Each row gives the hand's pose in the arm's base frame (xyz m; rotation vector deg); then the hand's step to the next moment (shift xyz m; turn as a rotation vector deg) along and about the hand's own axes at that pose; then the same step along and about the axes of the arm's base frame.
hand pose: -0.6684 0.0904 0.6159 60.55 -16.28 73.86
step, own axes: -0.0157 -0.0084 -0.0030 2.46 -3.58 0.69
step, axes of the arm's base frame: 0.0013 -0.0070 -0.0166 4.16 1.36 0.38
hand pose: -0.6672 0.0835 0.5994 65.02 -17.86 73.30
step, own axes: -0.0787 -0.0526 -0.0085 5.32 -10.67 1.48
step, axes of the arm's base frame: 0.0161 -0.0328 -0.0877 11.53 3.33 -0.61
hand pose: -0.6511 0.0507 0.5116 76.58 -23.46 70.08
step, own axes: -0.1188 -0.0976 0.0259 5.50 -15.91 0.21
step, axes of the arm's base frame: 0.0465 -0.0521 -0.1394 15.47 5.68 -3.46
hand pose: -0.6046 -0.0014 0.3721 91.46 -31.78 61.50
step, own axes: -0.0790 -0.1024 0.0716 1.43 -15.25 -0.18
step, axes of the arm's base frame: 0.0691 -0.0490 -0.1211 12.83 5.13 -6.61
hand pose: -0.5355 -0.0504 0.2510 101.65 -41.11 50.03
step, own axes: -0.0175 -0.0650 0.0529 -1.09 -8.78 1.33
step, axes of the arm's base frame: 0.0539 -0.0268 -0.0608 6.64 1.75 -5.73
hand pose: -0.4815 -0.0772 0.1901 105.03 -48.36 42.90
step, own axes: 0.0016 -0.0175 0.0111 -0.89 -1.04 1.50
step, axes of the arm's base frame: 0.0165 -0.0052 -0.0115 0.53 -0.86 -1.76
